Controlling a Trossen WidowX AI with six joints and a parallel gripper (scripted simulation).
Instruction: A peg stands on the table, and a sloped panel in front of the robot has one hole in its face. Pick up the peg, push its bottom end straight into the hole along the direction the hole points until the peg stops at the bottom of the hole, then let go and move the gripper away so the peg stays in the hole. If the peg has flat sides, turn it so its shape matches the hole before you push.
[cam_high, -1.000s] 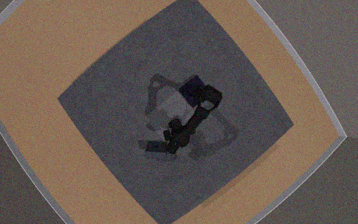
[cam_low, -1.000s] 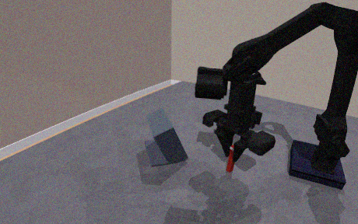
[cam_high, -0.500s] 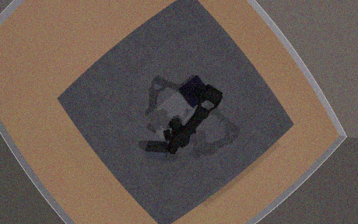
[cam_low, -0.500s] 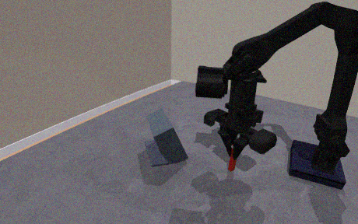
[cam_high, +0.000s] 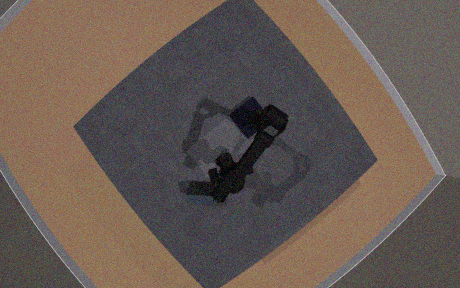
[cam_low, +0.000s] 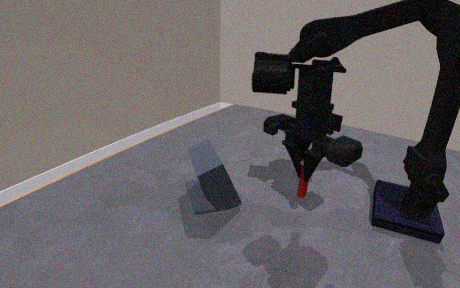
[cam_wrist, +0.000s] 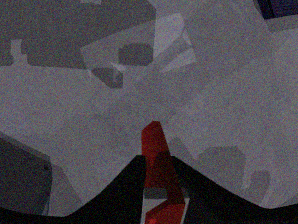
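The sloped grey panel is 190 mm ahead of my gripper tip, 50 mm below it and 40 mm to the left of it. Also, from my gripper tip: red peg 20 mm above.
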